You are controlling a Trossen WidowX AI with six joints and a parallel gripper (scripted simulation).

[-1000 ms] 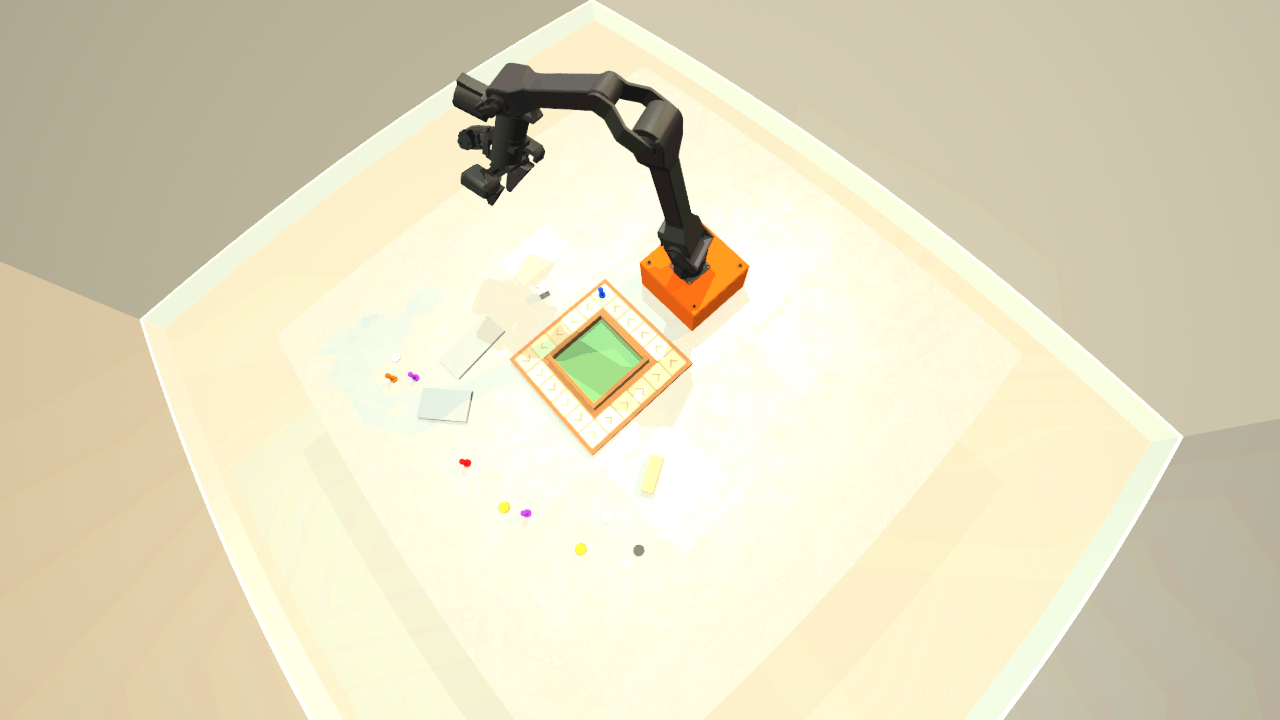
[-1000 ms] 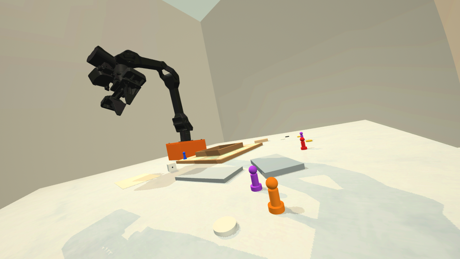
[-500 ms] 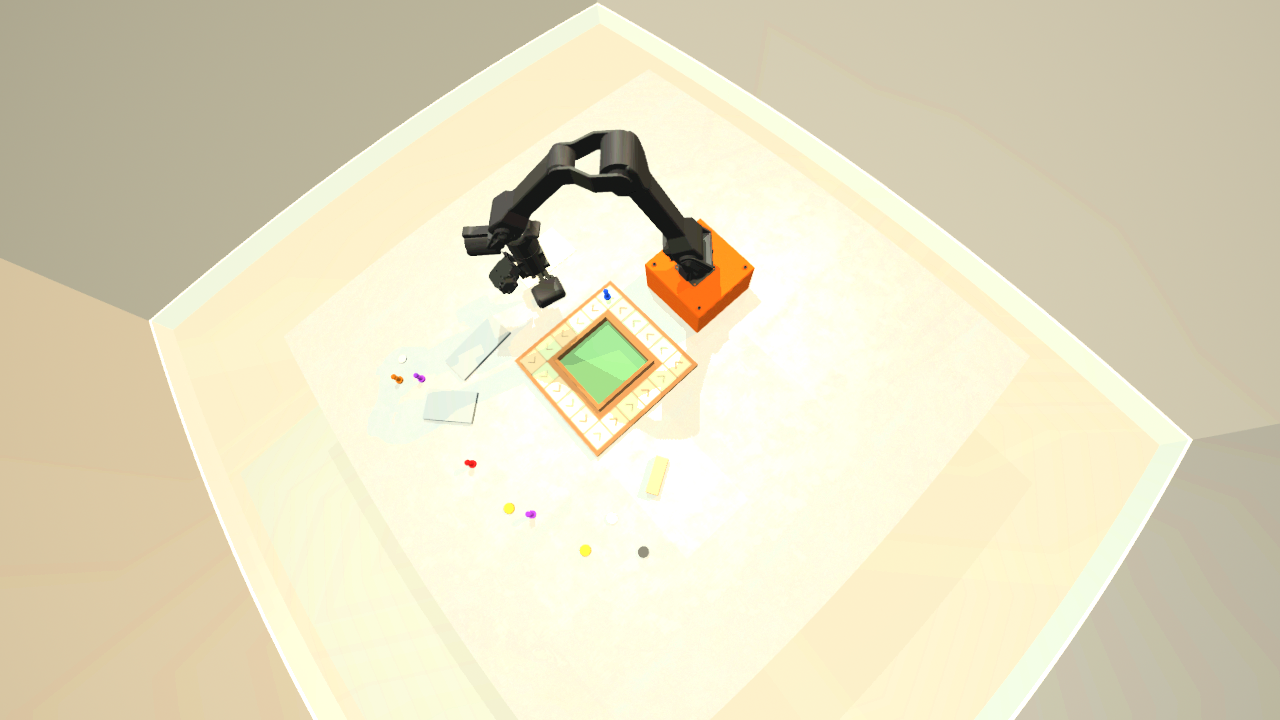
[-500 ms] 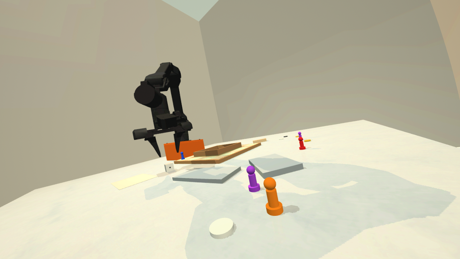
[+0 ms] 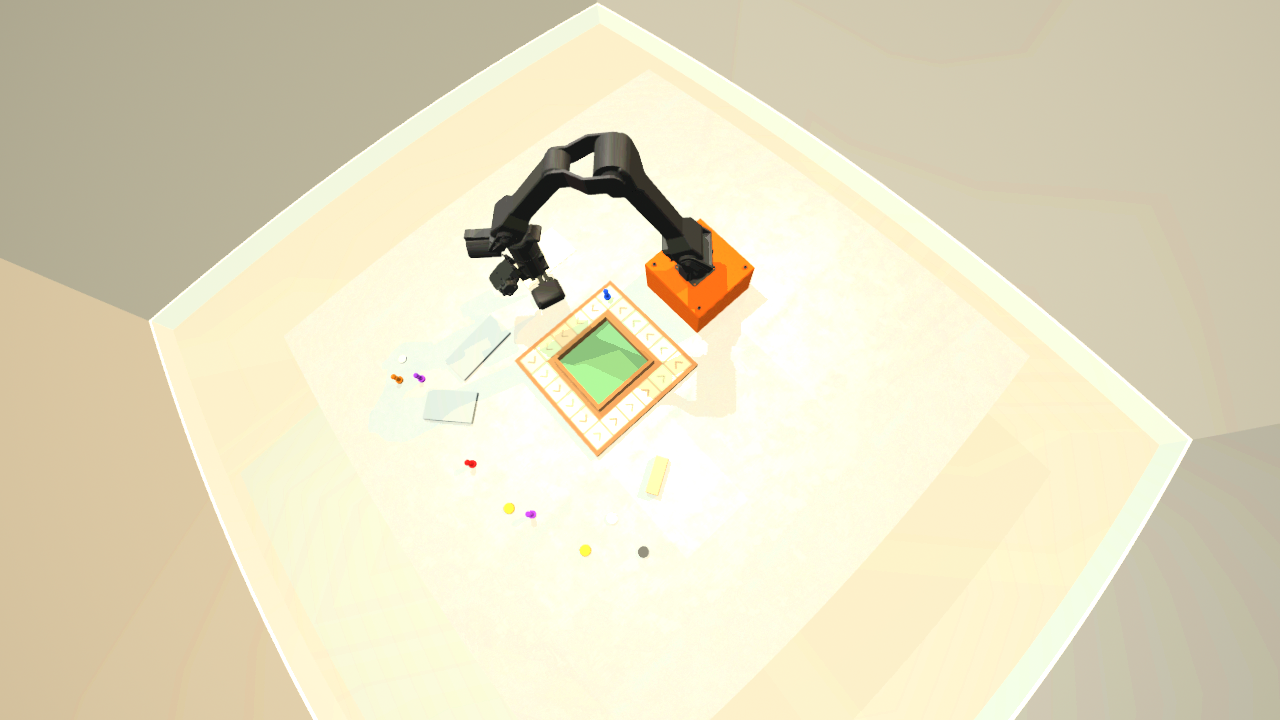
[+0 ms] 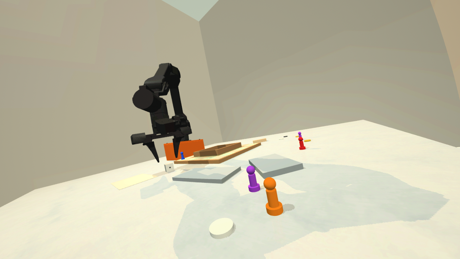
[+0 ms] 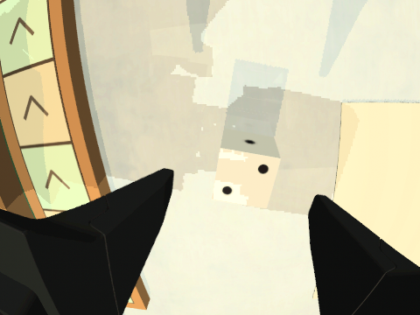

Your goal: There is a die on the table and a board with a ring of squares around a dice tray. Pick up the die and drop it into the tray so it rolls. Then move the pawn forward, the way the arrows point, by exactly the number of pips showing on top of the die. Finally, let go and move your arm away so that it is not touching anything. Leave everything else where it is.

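The white die lies 2 cm below my gripper tip. The rest, counted from my gripper tip: blue pawn 10 cm behind, 11 cm to the left, 1 cm below; then pale card 5 cm behind, 10 cm to the right, 4 cm below; then green tray 1 cm ahead, 22 cm to the left, 3 cm below.
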